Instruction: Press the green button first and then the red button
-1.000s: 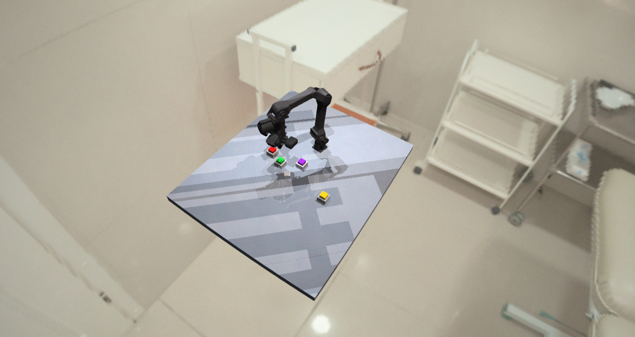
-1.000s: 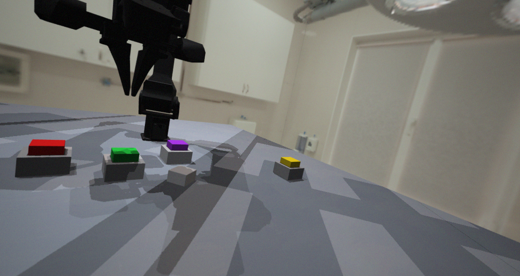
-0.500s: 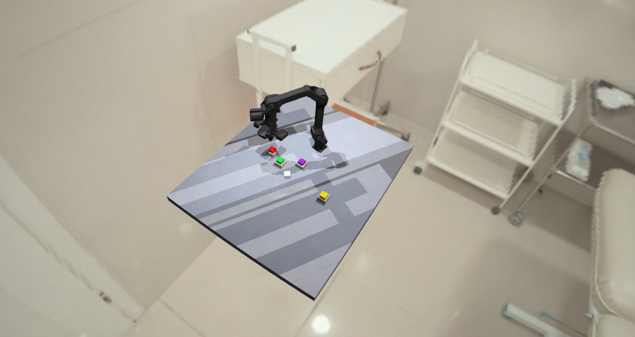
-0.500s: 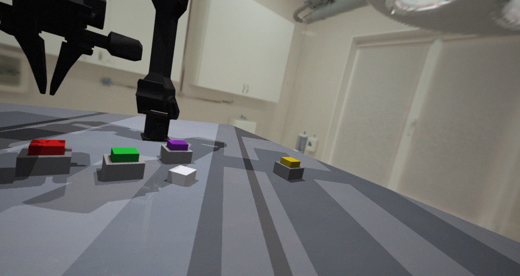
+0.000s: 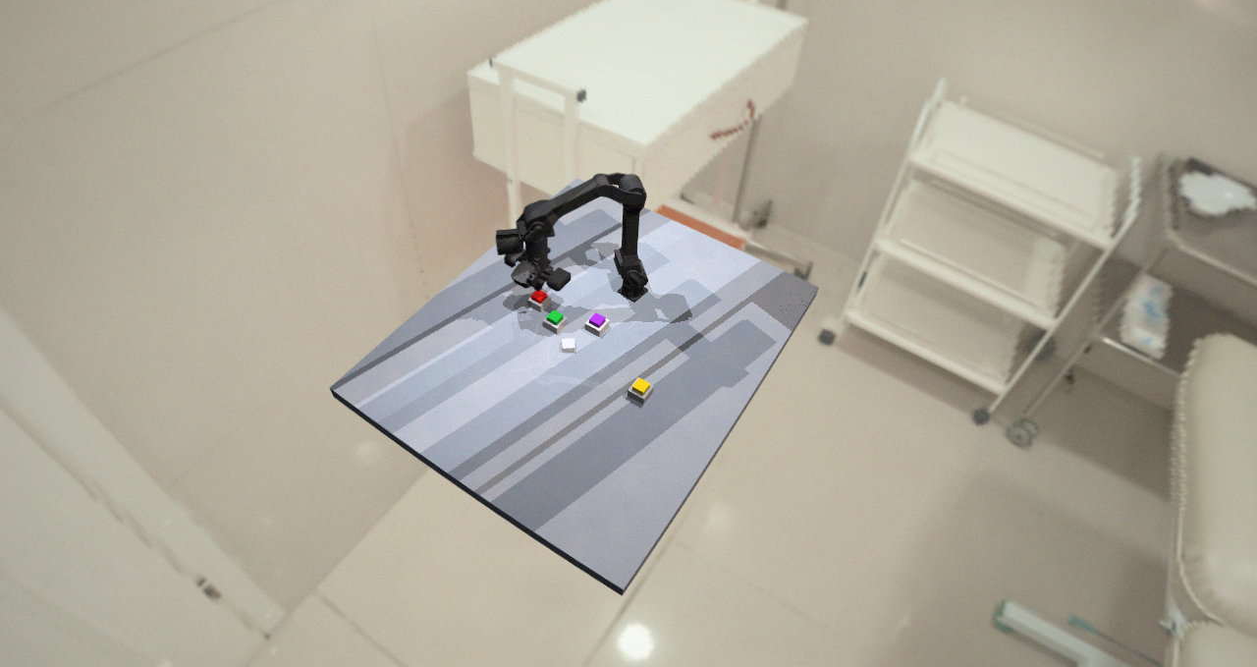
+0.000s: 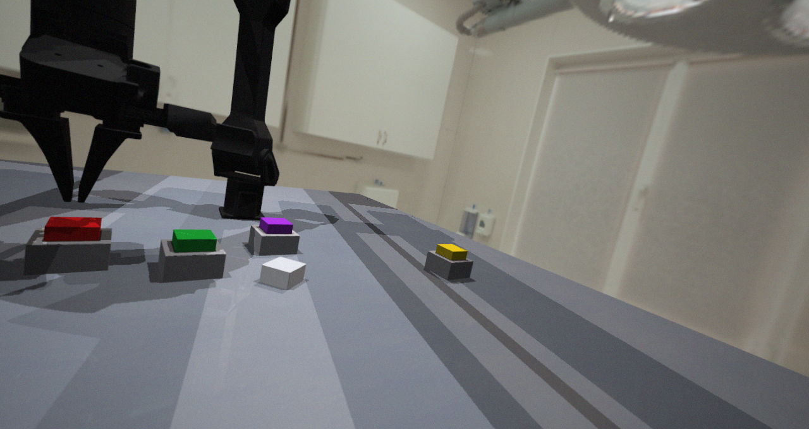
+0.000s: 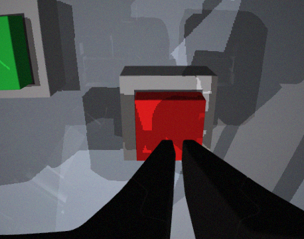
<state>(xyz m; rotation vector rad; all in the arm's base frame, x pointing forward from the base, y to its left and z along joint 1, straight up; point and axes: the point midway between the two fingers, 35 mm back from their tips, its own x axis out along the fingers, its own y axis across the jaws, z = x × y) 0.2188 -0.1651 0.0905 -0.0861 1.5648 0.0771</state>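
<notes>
My gripper tip is now 3 cm above the red button. The rest, counted from my gripper tip: purple button: 18 cm to the left, 4 cm behind, 3 cm below; white block: 17 cm to the left, 6 cm ahead, 5 cm below; green button: 9 cm to the left, 3 cm below, 3 cm ahead.
</notes>
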